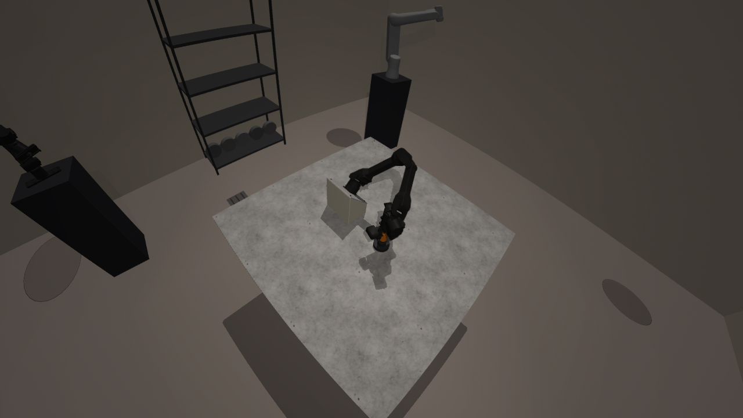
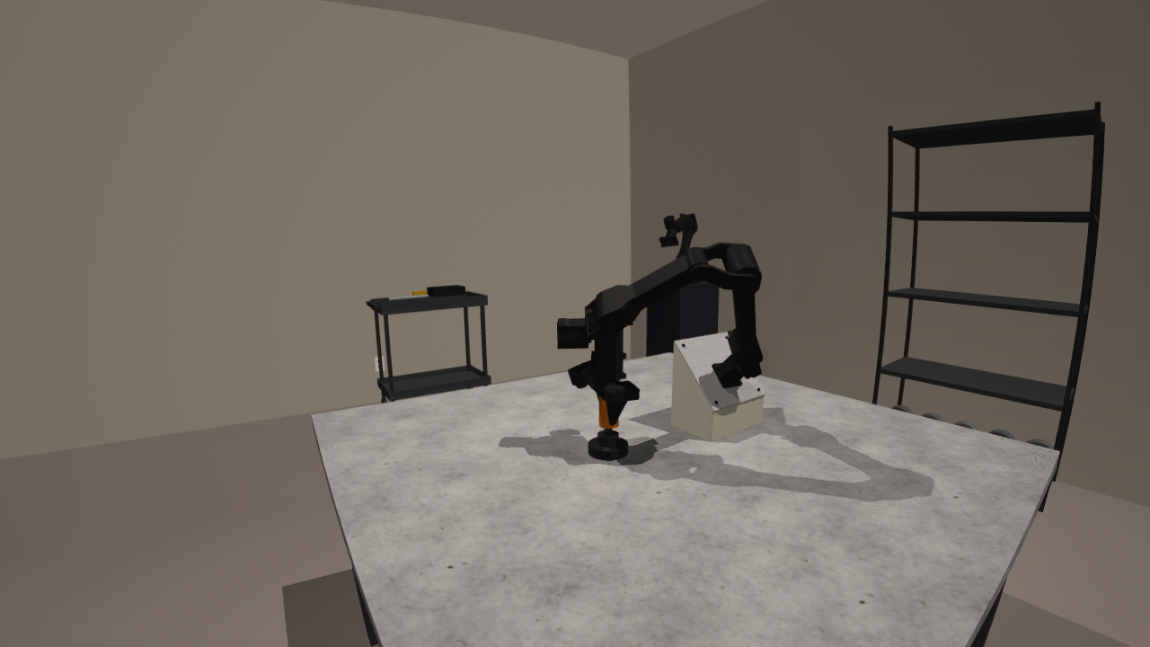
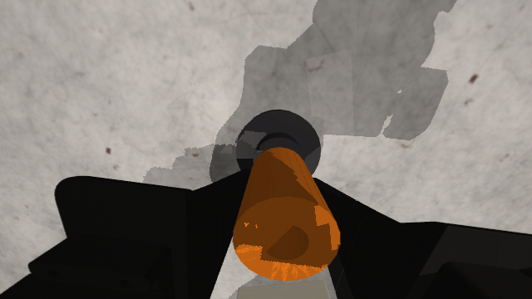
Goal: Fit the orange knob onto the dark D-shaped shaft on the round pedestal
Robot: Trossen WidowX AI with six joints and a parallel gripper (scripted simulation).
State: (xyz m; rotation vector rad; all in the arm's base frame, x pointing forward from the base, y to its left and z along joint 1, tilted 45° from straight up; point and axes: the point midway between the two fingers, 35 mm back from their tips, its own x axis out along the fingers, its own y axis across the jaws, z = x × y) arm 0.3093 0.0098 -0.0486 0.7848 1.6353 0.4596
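My gripper tip is now 20 mm below the orange knob. Also, from my gripper tip: dark round pedestal (40 mm below).
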